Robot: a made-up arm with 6 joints.
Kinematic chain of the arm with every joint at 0, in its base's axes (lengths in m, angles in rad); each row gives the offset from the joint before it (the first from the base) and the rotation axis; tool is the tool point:
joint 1: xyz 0 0 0.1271 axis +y
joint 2: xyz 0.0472 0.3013 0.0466 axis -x
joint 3: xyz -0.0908 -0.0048 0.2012 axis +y
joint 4: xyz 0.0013 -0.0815 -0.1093 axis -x
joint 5: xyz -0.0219 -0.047 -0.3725 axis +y
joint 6: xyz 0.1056 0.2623 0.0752 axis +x
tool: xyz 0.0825 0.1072 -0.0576
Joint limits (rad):
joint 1: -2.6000..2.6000
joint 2: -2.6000..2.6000
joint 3: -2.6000..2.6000
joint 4: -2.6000..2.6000
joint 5: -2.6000..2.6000
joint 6: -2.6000..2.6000
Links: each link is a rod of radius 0.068 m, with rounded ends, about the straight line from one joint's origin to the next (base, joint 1, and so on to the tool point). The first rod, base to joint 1, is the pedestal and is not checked.
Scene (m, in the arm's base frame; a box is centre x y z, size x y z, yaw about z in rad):
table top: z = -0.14
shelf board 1: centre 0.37 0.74 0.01 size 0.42 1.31 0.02 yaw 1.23
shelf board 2: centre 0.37 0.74 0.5 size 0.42 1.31 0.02 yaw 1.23
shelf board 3: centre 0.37 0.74 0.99 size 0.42 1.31 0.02 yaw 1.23
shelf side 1: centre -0.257 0.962 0.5 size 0.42 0.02 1 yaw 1.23
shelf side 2: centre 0.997 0.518 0.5 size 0.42 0.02 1 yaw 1.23
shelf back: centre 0.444 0.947 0.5 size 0.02 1.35 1 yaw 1.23
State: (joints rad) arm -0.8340 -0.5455 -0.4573 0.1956 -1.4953 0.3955
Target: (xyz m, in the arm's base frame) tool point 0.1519 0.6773 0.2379
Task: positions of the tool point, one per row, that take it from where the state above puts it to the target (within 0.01 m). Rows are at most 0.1 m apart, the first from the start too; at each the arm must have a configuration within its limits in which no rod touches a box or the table.
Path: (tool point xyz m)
1: 0.0111 0.5783 0.1658
2: 0.0395 0.6115 0.1612
3: 0.0892 0.6481 0.1832
4: 0.1519 0.6773 0.2379

